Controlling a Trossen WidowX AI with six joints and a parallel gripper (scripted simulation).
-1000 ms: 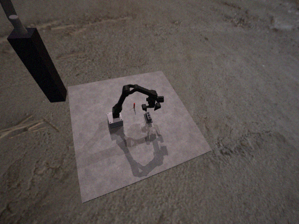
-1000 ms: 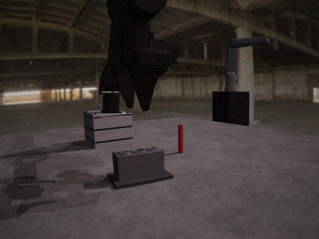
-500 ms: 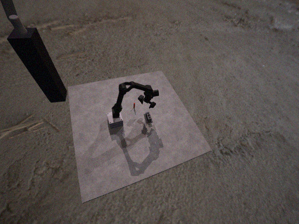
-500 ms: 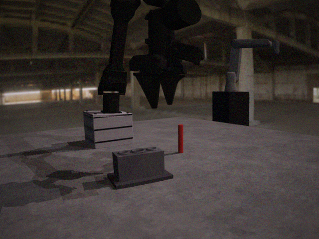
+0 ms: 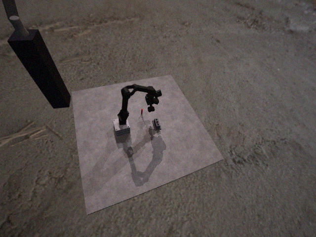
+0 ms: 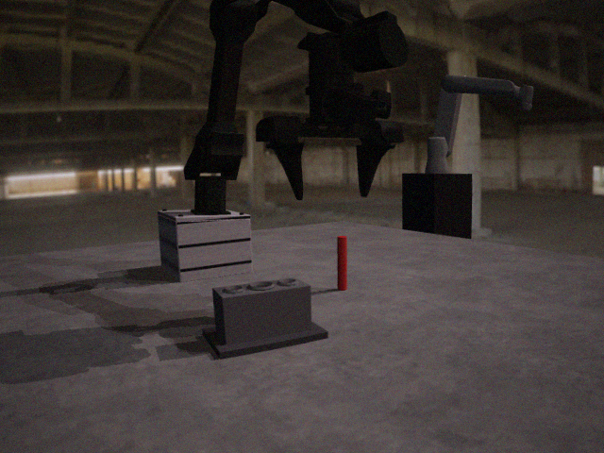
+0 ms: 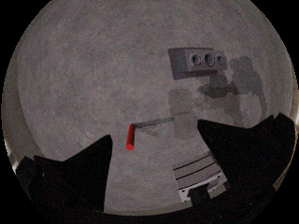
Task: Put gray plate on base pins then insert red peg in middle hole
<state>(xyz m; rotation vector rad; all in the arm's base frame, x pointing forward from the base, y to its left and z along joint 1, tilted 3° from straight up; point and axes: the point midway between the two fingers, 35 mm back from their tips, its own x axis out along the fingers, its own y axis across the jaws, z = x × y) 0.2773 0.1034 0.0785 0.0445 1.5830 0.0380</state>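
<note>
Now: the red peg 60 mm behind my gripper tip, 40 mm to the left of it and 100 mm below it. Round my gripper tip: gray plate: 70 mm ahead, 120 mm to the right, 100 mm below; then dark base: 70 mm ahead, 120 mm to the right, 130 mm below.
</note>
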